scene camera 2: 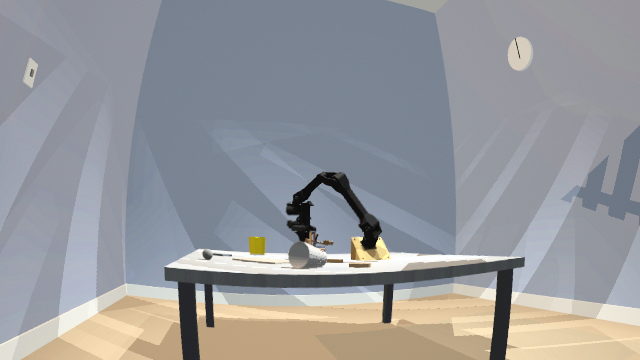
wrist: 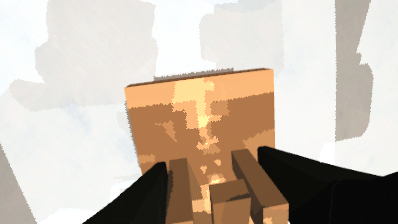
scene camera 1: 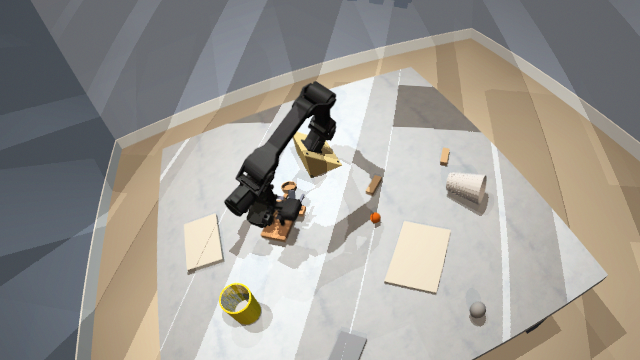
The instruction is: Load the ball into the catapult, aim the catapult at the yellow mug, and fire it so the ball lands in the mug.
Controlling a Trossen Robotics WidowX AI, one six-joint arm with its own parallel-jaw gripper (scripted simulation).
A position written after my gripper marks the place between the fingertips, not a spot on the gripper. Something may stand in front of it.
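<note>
Through scene camera 1 I see my gripper (scene camera 1: 275, 223), a catapult (scene camera 1: 277, 232) and a white cup (scene camera 1: 472, 187). The wrist view gives me my gripper (wrist: 212, 162) again, along with the catapult (wrist: 206, 128), but in the wrist view the white cup is out of frame. In scene camera 2 I can see the white cup (scene camera 2: 301, 255).
</note>
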